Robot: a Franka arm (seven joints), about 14 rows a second.
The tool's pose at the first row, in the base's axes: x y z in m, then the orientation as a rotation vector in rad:
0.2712, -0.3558, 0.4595, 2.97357, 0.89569, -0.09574
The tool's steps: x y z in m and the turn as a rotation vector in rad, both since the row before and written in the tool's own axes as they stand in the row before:
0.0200, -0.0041, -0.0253, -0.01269, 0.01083, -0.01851
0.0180, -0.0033, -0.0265, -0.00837, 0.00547, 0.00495
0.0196, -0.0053, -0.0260, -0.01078, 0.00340, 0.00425
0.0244, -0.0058, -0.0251, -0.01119, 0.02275, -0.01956
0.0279, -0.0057, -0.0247, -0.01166, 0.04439, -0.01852
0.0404, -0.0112, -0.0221, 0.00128, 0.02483, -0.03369
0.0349, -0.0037, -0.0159, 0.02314, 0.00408, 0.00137
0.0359, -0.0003, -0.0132, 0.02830, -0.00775, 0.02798
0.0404, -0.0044, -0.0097, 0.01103, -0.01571, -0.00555
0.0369, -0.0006, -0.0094, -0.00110, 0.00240, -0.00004
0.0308, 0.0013, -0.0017, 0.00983, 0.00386, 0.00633
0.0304, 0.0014, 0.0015, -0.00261, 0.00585, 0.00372
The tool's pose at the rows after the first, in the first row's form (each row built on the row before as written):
0.2868, -0.3401, 0.4833, 2.95741, 0.92160, -0.07425
0.3006, -0.3257, 0.5086, 2.95360, 0.91291, -0.06201
0.3144, -0.3088, 0.5333, 2.94659, 0.90445, -0.05175
0.3317, -0.2887, 0.5569, 2.93410, 0.93341, -0.01404
0.3509, -0.2664, 0.5805, 2.92653, 0.96324, 0.05567
0.3756, -0.2324, 0.6024, 2.91660, 1.01615, 0.09004
0.3995, -0.2073, 0.6193, 2.93908, 1.02268, 0.08490
0.4266, -0.1847, 0.6340, 2.97710, 0.99015, 0.06012
0.4559, -0.1571, 0.6450, -2.97637, -0.99921, -0.03127
0.4848, -0.1344, 0.6551, -2.97658, -0.99934, -0.03539
0.5101, -0.1169, 0.6575, -2.96958, -0.98674, -0.03609
0.5353, -0.0998, 0.6568, -2.97187, -0.98129, -0.04604

